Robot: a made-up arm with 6 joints.
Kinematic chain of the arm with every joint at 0, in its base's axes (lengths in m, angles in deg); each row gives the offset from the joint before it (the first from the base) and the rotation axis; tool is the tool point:
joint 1: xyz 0 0 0.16 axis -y
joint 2: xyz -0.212 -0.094 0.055 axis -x
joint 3: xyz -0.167 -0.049 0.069 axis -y
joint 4: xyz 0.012 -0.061 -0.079 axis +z
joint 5: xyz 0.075 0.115 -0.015 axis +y
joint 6: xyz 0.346 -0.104 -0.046 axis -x
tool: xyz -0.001 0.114 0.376
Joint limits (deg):
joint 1: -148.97..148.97
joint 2: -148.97..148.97
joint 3: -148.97..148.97
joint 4: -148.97..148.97
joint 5: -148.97..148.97
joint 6: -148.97..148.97
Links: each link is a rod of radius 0.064 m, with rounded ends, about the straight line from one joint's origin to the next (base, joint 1, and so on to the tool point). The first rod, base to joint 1, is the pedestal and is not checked.
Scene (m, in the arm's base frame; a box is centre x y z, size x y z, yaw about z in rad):
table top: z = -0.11
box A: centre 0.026 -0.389 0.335 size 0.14 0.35 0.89 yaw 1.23
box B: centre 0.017 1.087 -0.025 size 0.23 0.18 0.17 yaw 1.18
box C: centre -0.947 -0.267 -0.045 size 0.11 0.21 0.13 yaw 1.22
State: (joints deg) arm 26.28 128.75 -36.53 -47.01 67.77 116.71
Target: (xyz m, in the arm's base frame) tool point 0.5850 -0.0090 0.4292
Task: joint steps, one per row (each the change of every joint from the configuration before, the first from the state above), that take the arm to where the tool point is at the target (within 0.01 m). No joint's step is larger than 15 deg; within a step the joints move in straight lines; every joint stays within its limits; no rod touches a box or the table.
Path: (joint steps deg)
1: -13.04 -0.61 -2.17 -5.67 -5.66 1.80
2: -13.03 -0.61 -2.18 -5.67 -5.66 1.81
3: -13.04 -0.61 -2.17 -5.67 -5.66 1.80
4: -13.04 -0.60 -2.18 -5.67 -5.67 1.81
5: -13.04 -0.61 -2.17 -5.67 -5.66 1.80
6: -13.03 -0.61 -2.17 -5.67 -5.66 1.80
7: -7.24 7.96 11.83 -0.48 -4.25 -8.45
8: -7.23 7.95 11.83 -0.49 -4.25 -8.45
9: -7.24 7.96 11.83 -0.48 -4.26 -8.45

